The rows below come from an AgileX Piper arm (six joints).
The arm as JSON. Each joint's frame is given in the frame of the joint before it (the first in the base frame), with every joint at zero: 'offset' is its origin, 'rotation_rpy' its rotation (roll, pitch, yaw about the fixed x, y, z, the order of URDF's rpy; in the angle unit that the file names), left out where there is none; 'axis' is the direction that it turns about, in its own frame. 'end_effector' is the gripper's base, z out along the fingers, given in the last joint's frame.
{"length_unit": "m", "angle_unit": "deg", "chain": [
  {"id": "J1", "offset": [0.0, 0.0, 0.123], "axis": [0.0, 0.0, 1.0]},
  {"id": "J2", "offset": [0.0, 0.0, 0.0], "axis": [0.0, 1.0, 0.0]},
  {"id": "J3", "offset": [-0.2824, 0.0, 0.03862], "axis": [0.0, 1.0, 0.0]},
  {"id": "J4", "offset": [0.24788, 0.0, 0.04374], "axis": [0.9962, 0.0, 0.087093]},
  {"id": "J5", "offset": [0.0, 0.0, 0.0], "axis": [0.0, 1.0, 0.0]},
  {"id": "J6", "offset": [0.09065, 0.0, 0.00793], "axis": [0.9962, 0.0, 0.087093]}
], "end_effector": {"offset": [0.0, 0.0, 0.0], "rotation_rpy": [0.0, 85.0, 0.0]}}
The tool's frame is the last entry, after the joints.
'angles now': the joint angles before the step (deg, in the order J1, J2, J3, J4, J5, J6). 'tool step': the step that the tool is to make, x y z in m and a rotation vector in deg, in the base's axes. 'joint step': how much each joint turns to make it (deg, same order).
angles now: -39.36, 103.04, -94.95, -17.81, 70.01, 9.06
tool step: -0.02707, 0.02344, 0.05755, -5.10, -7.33, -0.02
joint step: -0.01, -9.17, 0.00, 0.72, 0.27, -0.05
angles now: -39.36, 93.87, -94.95, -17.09, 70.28, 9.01
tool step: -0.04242, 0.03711, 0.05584, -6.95, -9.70, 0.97
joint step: 0.00, -12.25, 2.66, 0.99, -2.45, -0.12
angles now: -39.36, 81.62, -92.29, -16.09, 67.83, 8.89
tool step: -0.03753, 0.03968, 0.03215, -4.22, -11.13, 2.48
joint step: 0.00, -11.21, 4.40, 4.39, -4.61, 0.00
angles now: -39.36, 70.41, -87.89, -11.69, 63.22, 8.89
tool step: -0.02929, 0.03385, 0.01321, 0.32, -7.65, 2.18
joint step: 0.00, -8.25, 3.40, 5.39, -0.82, 0.34
